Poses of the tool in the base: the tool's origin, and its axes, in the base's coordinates. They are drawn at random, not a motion.
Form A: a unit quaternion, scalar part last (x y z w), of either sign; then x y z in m.
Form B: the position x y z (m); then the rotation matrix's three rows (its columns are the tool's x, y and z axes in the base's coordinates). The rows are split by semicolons. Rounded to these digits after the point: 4 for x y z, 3 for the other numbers.
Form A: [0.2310 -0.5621 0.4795 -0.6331 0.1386 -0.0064 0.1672]
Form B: 0.1386 -0.0064 0.1672; -0.092 0.347 0.933; -0.867 0.433 -0.247; -0.490 -0.832 0.261
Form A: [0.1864 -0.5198 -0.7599 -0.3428 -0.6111 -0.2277 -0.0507]
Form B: -0.6111 -0.2277 -0.0507; -0.695 -0.715 0.073; 0.327 -0.225 0.918; -0.640 0.662 0.390
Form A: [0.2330 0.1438 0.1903 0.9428 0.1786 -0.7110 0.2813]
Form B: 0.1786 -0.7110 0.2813; 0.886 -0.292 0.360; 0.426 0.819 -0.385; -0.182 0.494 0.850
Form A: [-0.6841 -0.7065 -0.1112 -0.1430 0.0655 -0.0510 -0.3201]
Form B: 0.0655 -0.0510 -0.3201; -0.023 0.935 0.354; 0.998 0.039 -0.039; -0.050 0.353 -0.934
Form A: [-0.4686 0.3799 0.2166 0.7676 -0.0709 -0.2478 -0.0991]
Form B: -0.0709 -0.2478 -0.0991; 0.618 -0.689 0.380; -0.024 0.467 0.884; -0.786 -0.555 0.272
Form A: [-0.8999 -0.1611 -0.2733 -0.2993 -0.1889 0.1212 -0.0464]
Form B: -0.1889 0.1212 -0.0464; 0.799 0.126 0.588; 0.454 -0.769 -0.451; 0.395 0.627 -0.671
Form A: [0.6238 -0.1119 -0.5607 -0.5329 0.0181 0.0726 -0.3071]
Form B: 0.0181 0.0726 -0.3071; 0.346 -0.737 -0.580; 0.458 -0.407 0.790; -0.819 -0.539 0.197
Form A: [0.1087 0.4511 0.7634 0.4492 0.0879 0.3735 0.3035]
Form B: 0.0879 0.3735 0.3035; -0.573 -0.588 0.571; 0.784 -0.189 0.591; -0.239 0.787 0.569
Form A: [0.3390 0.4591 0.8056 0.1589 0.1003 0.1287 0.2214]
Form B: 0.1003 0.1287 0.2214; -0.720 0.055 0.692; 0.567 -0.528 0.632; 0.400 0.847 0.349
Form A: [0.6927 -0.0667 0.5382 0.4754 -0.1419 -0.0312 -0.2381]
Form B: -0.1419 -0.0312 -0.2381; 0.412 -0.604 0.682; 0.419 -0.539 -0.730; 0.809 0.587 0.031
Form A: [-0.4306 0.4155 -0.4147 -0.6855 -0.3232 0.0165 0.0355]
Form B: -0.3232 0.0165 0.0355; 0.311 -0.926 -0.213; 0.211 0.285 -0.935; 0.927 0.246 0.284
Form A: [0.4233 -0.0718 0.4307 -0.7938 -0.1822 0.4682 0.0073]
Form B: -0.1822 0.4682 0.0073; 0.619 0.623 0.479; -0.745 0.271 0.610; 0.251 -0.734 0.631
